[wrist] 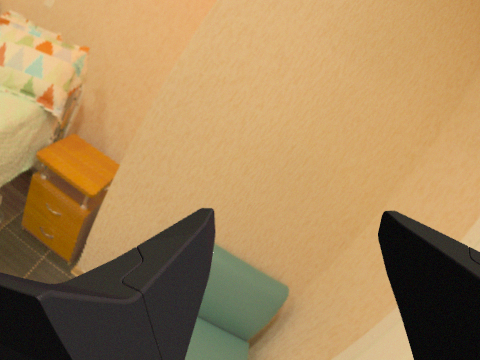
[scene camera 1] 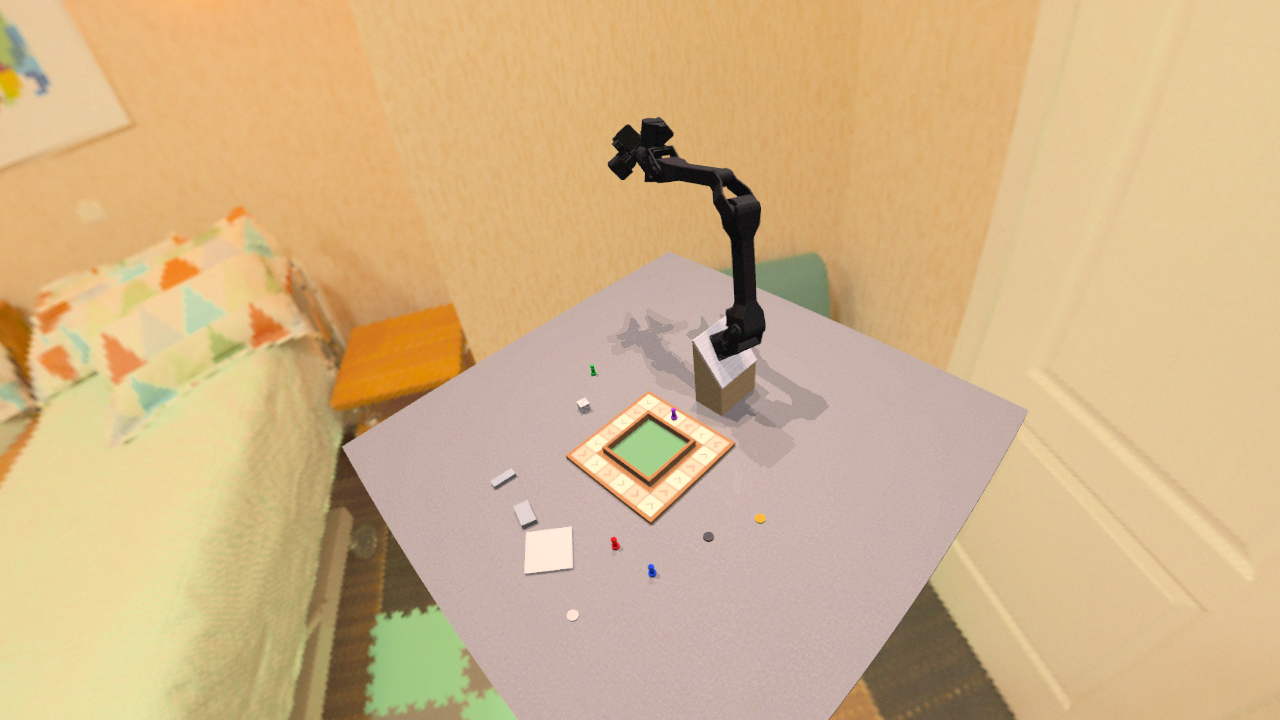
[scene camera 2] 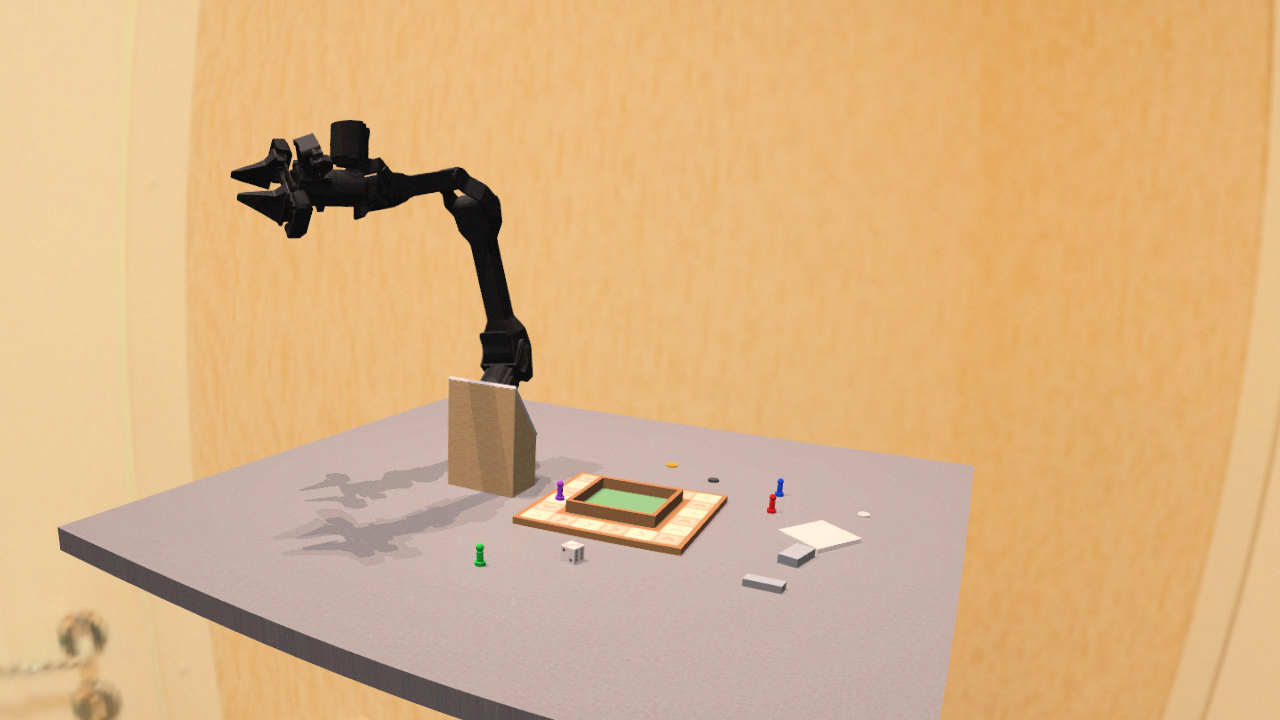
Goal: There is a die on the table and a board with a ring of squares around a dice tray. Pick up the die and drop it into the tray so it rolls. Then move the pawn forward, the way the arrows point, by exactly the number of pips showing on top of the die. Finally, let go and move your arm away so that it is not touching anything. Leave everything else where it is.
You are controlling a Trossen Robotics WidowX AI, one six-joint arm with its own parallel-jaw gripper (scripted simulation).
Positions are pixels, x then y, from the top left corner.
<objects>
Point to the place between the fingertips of my gripper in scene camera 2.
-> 233,185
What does my gripper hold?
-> Nothing.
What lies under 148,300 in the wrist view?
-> My gripper.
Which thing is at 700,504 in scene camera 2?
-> An arrow square.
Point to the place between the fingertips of my gripper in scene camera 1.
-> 633,140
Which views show the white card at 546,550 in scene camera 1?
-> Scene camera 1 and scene camera 2 only.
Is my gripper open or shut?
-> Open.
</objects>
